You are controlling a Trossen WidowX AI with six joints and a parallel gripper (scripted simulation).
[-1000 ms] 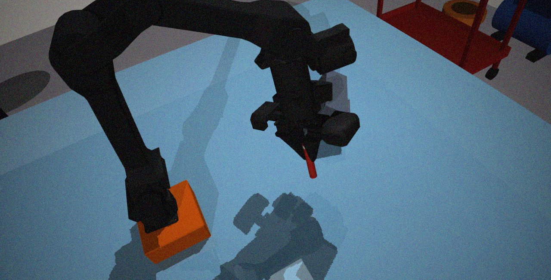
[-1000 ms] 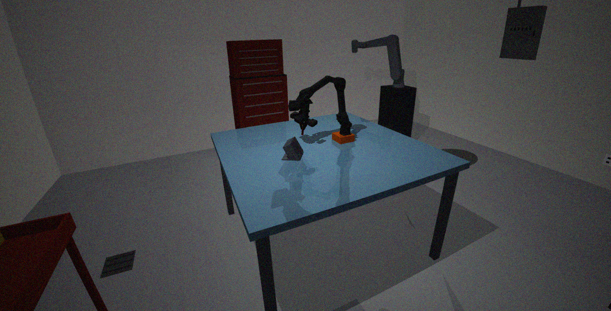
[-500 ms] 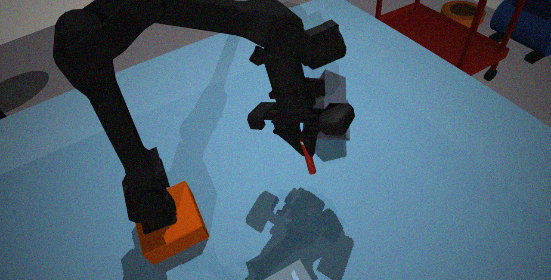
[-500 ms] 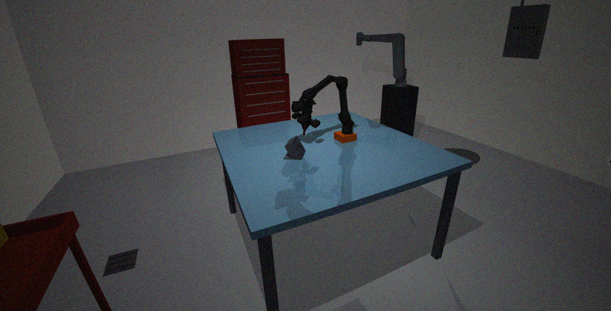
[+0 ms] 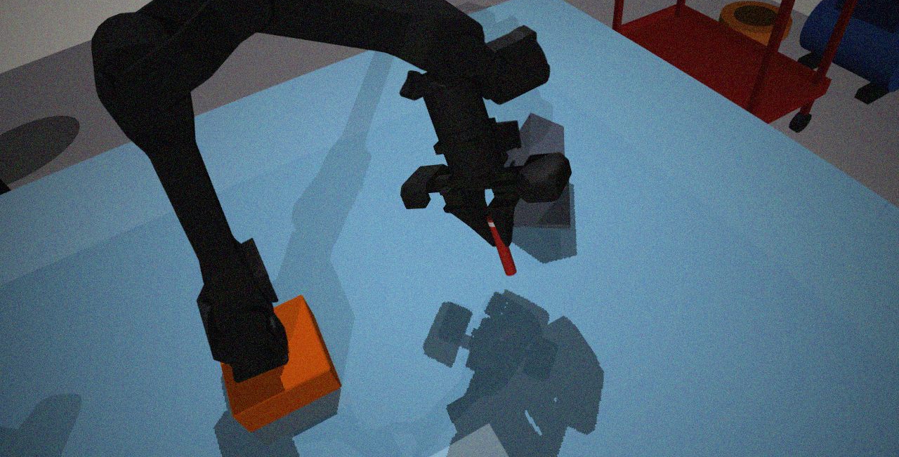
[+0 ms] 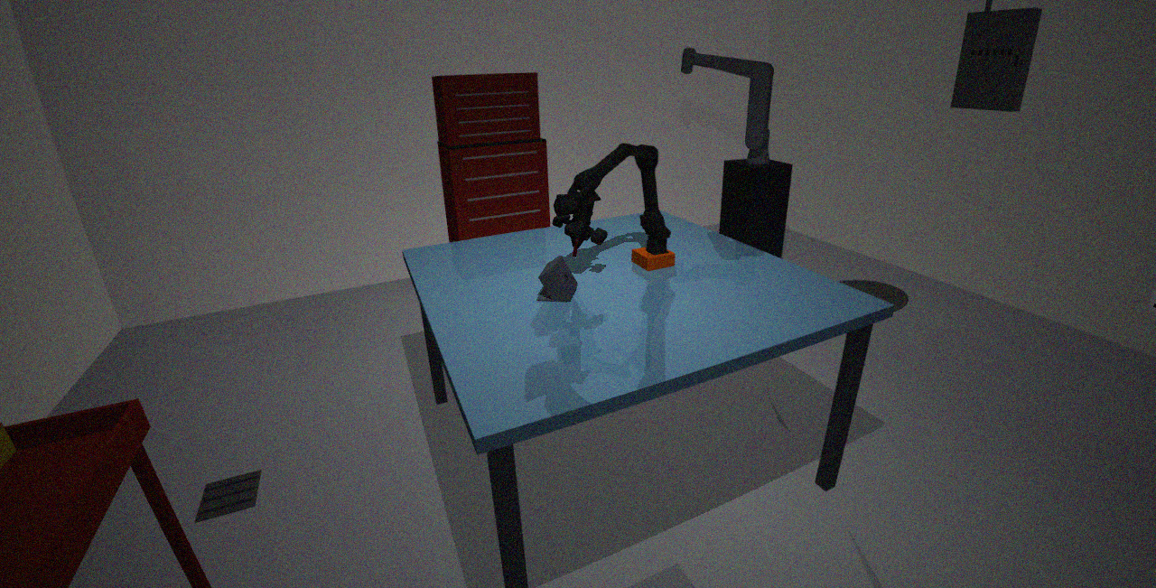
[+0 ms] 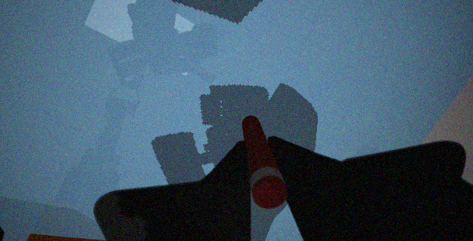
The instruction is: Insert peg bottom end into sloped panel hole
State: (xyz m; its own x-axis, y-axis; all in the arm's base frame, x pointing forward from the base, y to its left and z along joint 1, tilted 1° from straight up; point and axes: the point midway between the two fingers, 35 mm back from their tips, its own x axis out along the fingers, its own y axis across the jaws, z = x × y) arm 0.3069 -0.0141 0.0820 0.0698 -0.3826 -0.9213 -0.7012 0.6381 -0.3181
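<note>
My gripper tip is 140 mm to the right of the grey sloped panel, 110 mm short of it and 50 mm above it. Also, from my gripper tip: red peg: 20 mm above, 10 mm to the left.
</note>
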